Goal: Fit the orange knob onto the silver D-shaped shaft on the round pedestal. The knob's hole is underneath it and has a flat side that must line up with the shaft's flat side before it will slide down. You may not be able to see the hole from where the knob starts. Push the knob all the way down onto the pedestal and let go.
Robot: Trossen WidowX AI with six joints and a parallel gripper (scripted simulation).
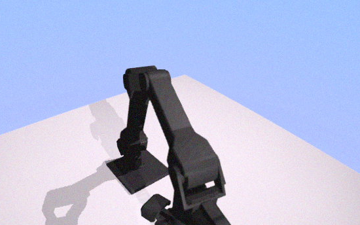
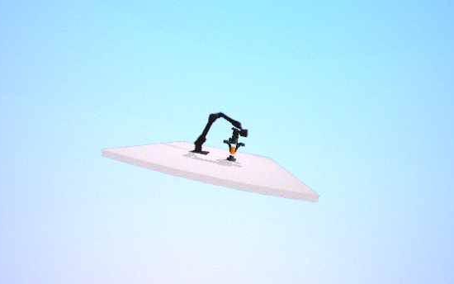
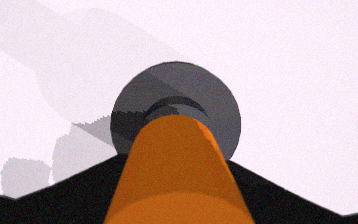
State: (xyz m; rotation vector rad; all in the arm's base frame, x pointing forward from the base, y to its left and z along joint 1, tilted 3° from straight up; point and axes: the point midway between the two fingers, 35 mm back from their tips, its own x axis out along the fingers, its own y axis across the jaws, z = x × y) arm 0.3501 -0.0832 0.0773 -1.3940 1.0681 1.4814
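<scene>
My gripper tip is 3 cm below the orange knob. The rest, counted from my gripper tip: dark pedestal 4 cm below.
</scene>
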